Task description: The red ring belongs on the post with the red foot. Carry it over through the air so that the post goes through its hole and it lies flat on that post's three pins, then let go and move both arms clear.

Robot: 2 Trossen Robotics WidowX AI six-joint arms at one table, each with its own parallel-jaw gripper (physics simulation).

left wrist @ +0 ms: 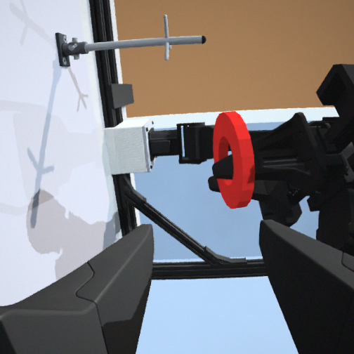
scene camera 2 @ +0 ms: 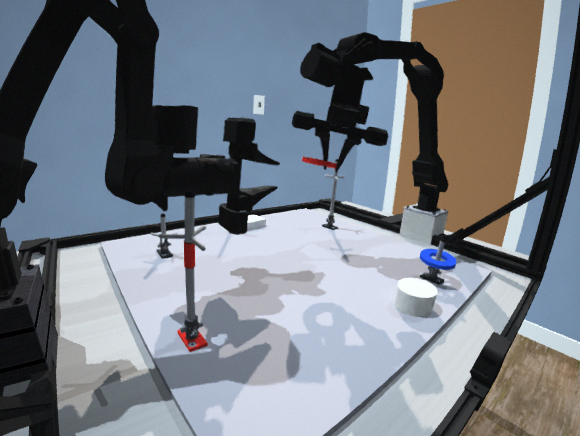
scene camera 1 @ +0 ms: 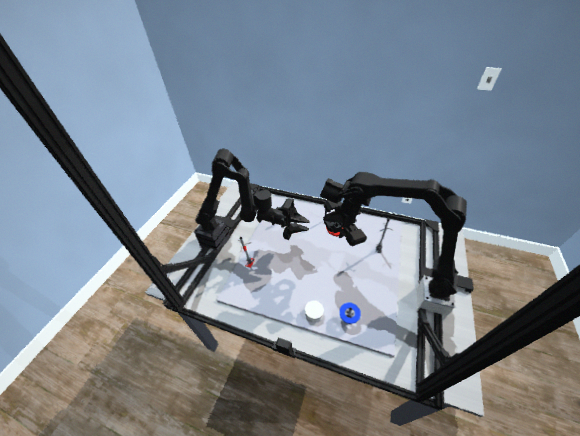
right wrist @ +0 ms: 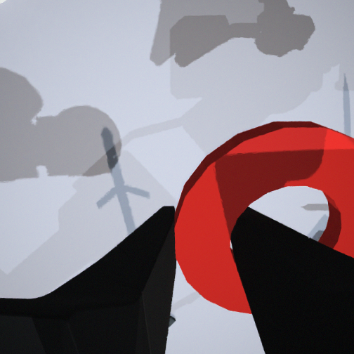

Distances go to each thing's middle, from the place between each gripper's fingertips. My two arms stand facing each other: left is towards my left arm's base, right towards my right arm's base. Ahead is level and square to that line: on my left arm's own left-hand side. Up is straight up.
Scene:
Right now my right hand is 2 cm short of the red ring [right wrist: 281, 153], 2 cm to the right of it and 1 cm below it.
The red ring is 10 cm to the right of my left hand and 2 cm above it.

